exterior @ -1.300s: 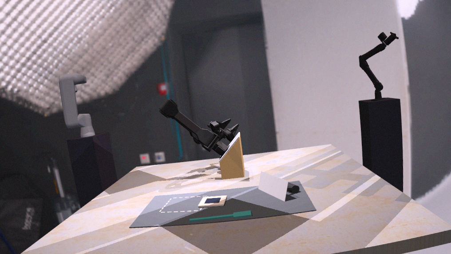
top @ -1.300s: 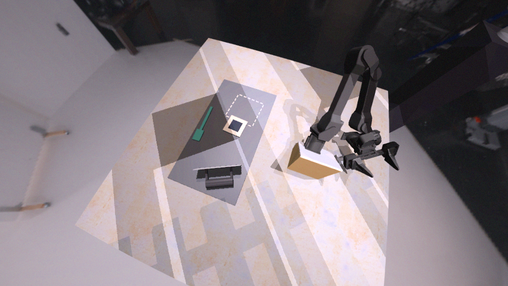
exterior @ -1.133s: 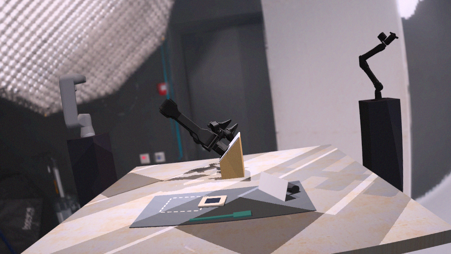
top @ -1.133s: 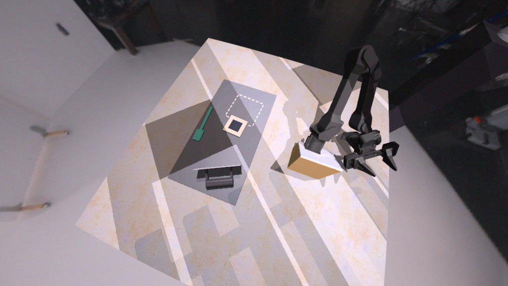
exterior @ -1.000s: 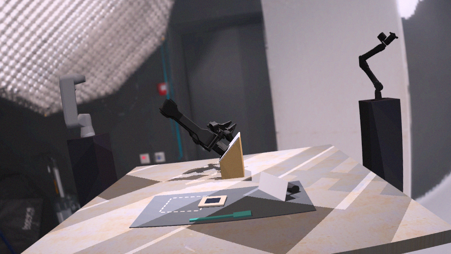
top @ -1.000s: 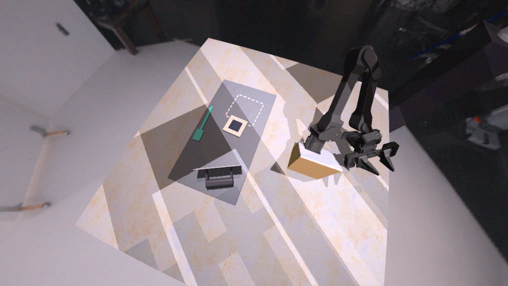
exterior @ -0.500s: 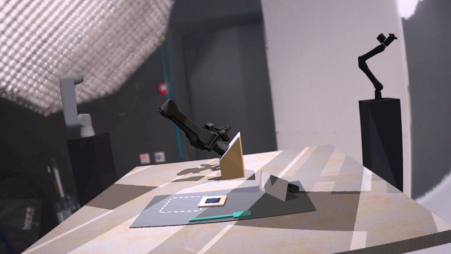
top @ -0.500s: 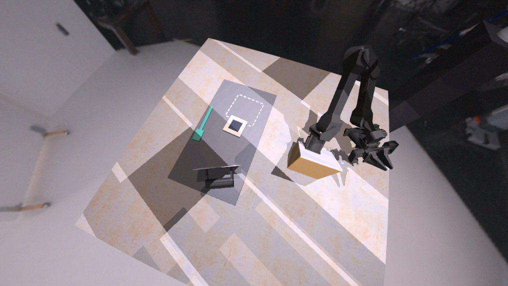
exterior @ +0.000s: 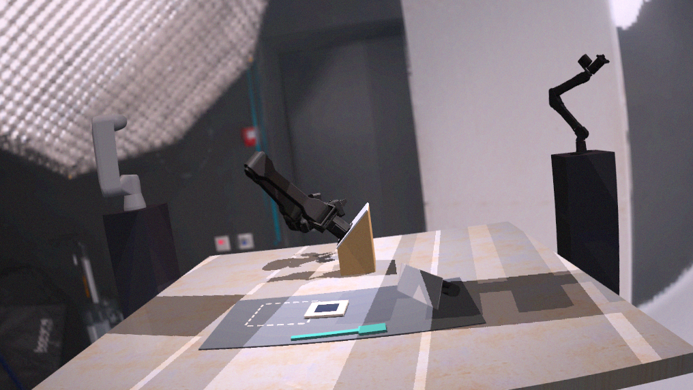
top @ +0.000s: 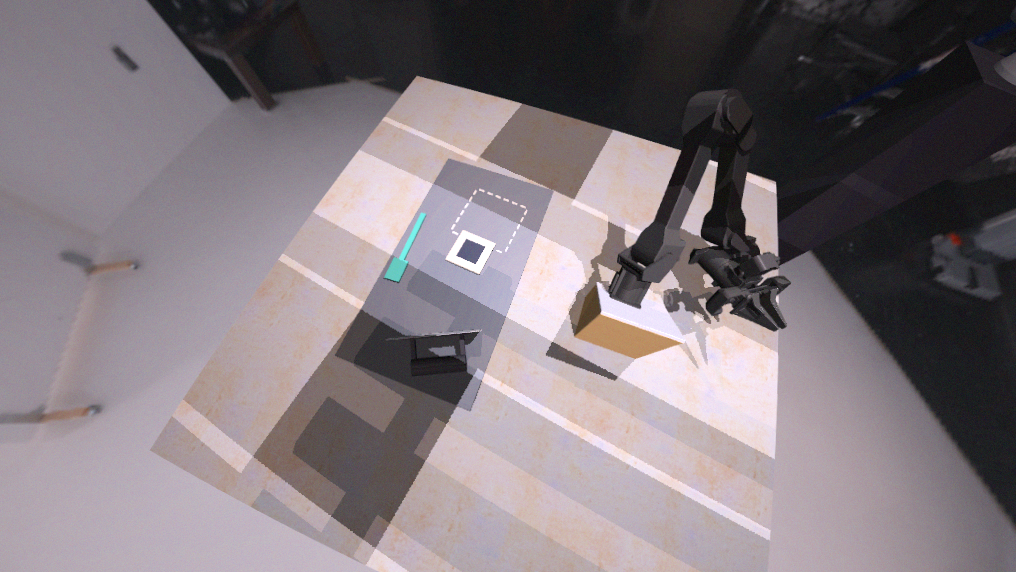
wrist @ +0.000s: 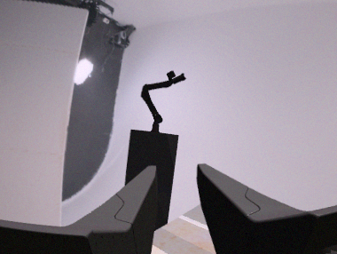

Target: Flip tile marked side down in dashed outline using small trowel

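The tan square tile lies 66 cm ahead of my gripper tip, 19 cm below it and 3 cm to the left of it. From my gripper tip the other things lie so: dark mat (68 cm ahead, 21 cm below, 7 cm to the left); teal trowel (81 cm ahead, 19 cm below, 10 cm to the left).
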